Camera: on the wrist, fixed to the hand. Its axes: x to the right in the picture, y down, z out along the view.
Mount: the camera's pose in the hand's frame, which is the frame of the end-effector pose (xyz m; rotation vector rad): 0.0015 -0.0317 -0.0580 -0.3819 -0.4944 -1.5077
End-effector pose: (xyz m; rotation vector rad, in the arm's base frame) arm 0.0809 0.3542 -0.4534 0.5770 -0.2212 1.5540
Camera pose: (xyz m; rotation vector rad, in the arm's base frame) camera 0.0990 0.3859 -0.5085 0.5692 -0.3268 -0.1056
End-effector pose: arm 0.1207 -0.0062 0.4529 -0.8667 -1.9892 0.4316
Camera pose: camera 0.1561 -0.0291 0.5038 0.7404 -2.5754 -0.6805
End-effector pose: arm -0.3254 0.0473 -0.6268 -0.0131 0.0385 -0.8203
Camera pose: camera -0.3498 0.0248 -0.6840 -0.6725 -0.3239 -2.2797
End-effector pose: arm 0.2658 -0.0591 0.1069 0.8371 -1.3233 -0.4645
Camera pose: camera 0.3270 -0.0648 0.0825 1.3276 -0.7274 -2.1254
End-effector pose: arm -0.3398 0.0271 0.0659 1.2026 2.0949 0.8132
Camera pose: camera -0.3999 0.0030 0.0794 -0.4584 1.6450 0.1063
